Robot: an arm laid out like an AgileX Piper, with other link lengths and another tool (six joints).
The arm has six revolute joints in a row. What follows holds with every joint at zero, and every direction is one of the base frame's.
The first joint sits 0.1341 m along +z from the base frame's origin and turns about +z.
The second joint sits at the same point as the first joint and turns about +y.
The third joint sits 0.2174 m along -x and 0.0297 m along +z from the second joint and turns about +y.
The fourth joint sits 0.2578 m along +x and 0.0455 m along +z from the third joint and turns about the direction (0.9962, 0, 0.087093).
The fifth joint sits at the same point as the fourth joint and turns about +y.
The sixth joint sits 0.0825 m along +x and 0.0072 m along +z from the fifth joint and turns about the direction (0.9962, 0, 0.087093).
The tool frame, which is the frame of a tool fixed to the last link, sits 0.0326 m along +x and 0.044 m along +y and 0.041 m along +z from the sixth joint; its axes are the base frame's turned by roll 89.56, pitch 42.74 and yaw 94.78 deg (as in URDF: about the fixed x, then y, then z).
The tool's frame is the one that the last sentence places.
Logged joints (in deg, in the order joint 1, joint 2, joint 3, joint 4, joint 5, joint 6), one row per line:
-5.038, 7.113, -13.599, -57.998, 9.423, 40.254
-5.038, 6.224, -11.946, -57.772, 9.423, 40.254
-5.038, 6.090, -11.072, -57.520, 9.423, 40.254
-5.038, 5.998, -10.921, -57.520, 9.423, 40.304
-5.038, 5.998, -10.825, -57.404, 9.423, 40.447
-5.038, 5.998, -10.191, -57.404, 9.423, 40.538
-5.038, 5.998, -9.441, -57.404, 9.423, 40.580
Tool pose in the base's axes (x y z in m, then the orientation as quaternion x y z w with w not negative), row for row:
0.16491, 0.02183, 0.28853, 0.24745, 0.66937, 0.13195, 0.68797
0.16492, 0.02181, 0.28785, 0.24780, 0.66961, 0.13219, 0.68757
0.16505, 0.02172, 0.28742, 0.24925, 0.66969, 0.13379, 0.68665
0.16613, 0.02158, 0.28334, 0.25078, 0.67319, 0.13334, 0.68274
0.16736, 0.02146, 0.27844, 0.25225, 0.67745, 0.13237, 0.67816
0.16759, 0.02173, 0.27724, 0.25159, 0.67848, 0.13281, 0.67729
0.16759, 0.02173, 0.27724, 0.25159, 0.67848, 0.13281, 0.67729
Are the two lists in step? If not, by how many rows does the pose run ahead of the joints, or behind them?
The pose runs 2 rows ahead of the joints: the pose in row i belongs to the joints in row i + 2.
